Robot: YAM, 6 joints.
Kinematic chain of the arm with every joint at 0, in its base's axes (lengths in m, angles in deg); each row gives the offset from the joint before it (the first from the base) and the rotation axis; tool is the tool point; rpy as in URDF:
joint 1: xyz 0 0 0.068 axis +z
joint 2: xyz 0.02 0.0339 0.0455 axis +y
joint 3: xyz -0.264 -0.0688 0 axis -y
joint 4: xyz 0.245 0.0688 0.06 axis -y
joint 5: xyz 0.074 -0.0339 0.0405 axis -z
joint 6: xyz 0.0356 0 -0.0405 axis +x
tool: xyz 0 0 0 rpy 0 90 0
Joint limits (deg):
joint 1: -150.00..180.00
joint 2: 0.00..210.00
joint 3: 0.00..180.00
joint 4: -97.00..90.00
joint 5: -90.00..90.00
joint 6: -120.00..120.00
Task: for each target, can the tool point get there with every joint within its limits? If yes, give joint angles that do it. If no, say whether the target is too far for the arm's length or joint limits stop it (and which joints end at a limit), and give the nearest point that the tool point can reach.
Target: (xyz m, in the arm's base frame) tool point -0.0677 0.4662 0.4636
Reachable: yes | joints 101.61 132.73 164.29 -45.44 50.58 26.19
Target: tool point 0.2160 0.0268 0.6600
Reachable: yes | joints 0.54 112.31 155.59 71.15 -44.09 17.04
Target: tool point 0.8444 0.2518 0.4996
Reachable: no: too far | nearest point 0.5664 0.1689 0.3695 | short by 0.318 m
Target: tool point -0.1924 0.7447 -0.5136
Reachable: no: too far | nearest point -0.1278 0.4946 -0.2679 | short by 0.357 m
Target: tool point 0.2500 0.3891 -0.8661
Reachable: no: too far | nearest point 0.1822 0.2837 -0.3693 | short by 0.512 m
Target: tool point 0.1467 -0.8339 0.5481
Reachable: no: too far | nearest point 0.0994 -0.5653 0.4047 | short by 0.308 m
